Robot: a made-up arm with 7 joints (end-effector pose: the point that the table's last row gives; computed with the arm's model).
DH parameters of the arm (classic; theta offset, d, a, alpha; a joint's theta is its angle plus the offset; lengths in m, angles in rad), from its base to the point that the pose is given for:
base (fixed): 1.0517 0 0.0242 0
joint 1: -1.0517 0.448 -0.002 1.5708
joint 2: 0 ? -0.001 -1.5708
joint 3: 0 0.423 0.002 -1.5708
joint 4: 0 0.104 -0.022 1.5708
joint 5: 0 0.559 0.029 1.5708
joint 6: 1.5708 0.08 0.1 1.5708
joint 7: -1.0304 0 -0.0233 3.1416
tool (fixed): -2.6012 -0.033 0 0
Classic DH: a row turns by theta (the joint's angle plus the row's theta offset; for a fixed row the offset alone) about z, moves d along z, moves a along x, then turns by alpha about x.
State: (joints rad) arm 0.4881 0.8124 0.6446 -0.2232 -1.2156 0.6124 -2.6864
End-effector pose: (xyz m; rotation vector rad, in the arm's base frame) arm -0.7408 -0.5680 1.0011 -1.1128 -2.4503 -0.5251
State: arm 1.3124 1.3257 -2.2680 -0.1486 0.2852 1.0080 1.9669
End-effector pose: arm -0.2106 -0.9437 0.8042 -1.6693 -0.0382 0.1812
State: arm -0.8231 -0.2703 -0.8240 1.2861 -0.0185 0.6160 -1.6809
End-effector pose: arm 0.0092 -0.8004 0.9549 -0.7370 -0.3278 -1.3683
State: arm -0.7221 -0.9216 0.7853 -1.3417 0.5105 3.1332 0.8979
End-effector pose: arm -0.0910 -0.4316 1.0574 -0.8681 0.4956 -1.9549
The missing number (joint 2, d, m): 0.1
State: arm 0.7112 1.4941 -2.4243 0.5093 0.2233 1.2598 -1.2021
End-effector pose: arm -0.5900 -0.8369 0.3331 0.2719 1.5778 2.5874
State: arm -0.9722 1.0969 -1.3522 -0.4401 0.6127 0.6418 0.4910
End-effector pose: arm -0.3904 0.8592 0.8955 -0.4808 2.6183 -0.5157
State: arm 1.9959 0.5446 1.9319 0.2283 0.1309 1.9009 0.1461
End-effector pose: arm 0.2705 -0.4452 1.2814 -0.6690 -2.6703 -0.4450
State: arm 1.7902 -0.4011 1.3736 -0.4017 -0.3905 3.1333 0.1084
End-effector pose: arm 0.2805 0.3531 1.2400 -1.4727 -0.5523 1.1858
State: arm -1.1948 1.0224 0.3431 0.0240 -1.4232 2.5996 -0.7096
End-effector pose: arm -0.3116 0.8225 0.7878 1.4948 0.9239 -1.6188
